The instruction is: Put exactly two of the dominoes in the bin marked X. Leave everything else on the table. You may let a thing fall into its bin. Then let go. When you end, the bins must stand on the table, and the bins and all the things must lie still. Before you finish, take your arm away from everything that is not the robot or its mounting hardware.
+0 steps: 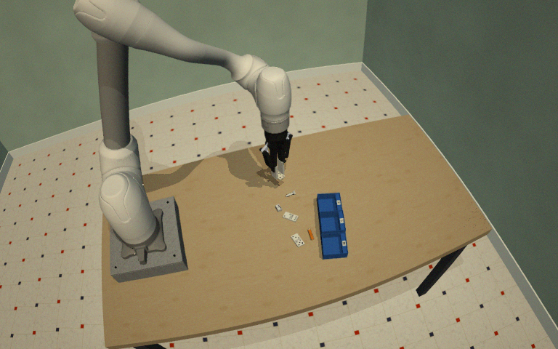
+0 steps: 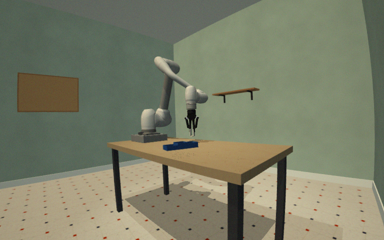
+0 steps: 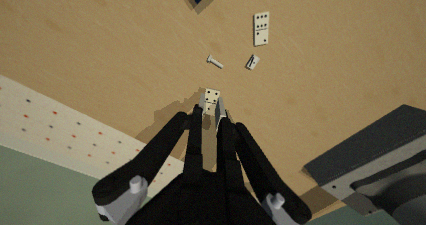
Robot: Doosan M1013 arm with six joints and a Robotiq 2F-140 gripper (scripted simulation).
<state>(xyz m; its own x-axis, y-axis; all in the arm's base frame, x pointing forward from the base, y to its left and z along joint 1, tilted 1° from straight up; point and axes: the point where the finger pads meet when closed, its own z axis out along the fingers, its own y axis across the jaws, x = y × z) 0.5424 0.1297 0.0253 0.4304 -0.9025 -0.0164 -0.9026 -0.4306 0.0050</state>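
The white domino lies 30 mm below my hand. Round my hand: grey screw: 40 mm ahead, 50 mm to the right, 90 mm below; blue bin: 120 mm ahead, 240 mm to the right, 70 mm below; orange stick: 40 mm ahead, 250 mm to the right, 90 mm below.
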